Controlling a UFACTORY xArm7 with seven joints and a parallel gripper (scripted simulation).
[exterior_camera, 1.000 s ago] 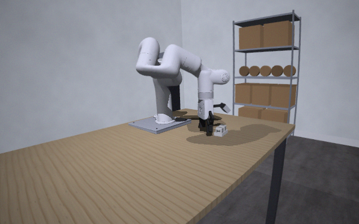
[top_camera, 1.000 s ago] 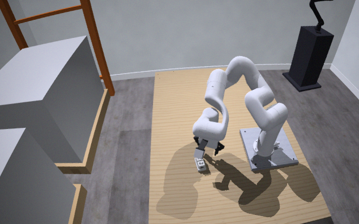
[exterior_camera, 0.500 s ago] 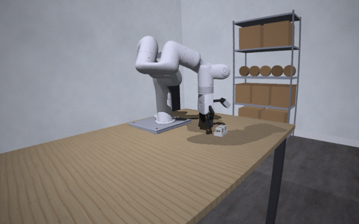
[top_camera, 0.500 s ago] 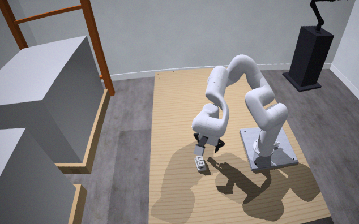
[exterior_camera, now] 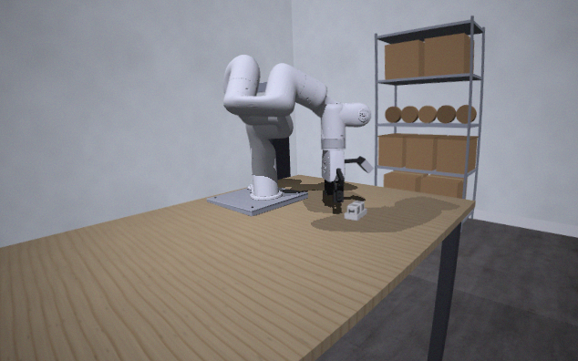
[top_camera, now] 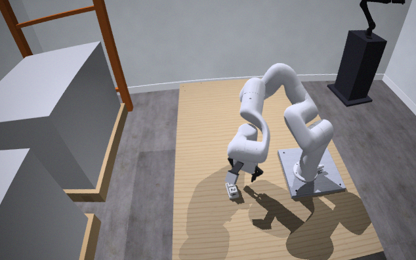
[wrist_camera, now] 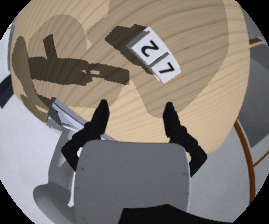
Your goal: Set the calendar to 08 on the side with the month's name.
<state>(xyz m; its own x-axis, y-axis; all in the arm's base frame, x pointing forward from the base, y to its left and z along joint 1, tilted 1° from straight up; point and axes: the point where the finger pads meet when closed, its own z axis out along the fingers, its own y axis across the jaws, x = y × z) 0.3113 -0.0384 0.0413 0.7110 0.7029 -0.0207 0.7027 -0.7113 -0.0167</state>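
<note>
Right now the white digit cube is 6 cm ahead of my hand, 5 cm to the left of it and 4 cm below it. From my hand the other things lie so: white tray 6 cm below, 6 cm ahead, 3 cm to the left.
</note>
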